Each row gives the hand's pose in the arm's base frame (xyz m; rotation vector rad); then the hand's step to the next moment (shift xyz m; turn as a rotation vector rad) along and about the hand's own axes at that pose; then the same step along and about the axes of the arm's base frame.
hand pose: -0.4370 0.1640 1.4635 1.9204 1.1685 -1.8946
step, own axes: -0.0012 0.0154 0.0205 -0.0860 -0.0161 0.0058
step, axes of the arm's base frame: -0.0054 -0.0238 -0.0079 -0.0031 -0.0261 0.0837
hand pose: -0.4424 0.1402 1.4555 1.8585 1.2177 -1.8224
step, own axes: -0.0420 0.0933 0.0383 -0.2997 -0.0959 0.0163
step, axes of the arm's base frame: 0.0453 -0.0994 -0.0014 -0.0363 -0.0638 0.3064
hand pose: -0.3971 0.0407 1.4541 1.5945 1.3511 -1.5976
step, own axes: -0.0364 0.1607 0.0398 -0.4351 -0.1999 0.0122
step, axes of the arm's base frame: 0.1307 -0.1063 -0.0192 -0.1010 -0.0595 0.4644
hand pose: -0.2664 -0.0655 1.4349 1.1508 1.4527 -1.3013
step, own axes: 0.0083 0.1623 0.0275 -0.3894 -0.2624 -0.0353
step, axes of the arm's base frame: 0.1571 -0.0209 -0.0454 -0.1726 -0.0102 0.4380
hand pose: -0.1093 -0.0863 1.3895 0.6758 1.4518 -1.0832
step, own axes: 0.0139 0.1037 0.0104 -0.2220 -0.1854 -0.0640
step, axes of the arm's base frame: 0.0931 0.0308 -0.0379 -0.1490 0.0189 0.2553
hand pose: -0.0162 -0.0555 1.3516 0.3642 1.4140 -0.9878
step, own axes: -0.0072 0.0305 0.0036 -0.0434 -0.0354 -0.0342
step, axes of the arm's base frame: 0.0261 0.0174 -0.0028 -0.0426 0.0202 0.0457
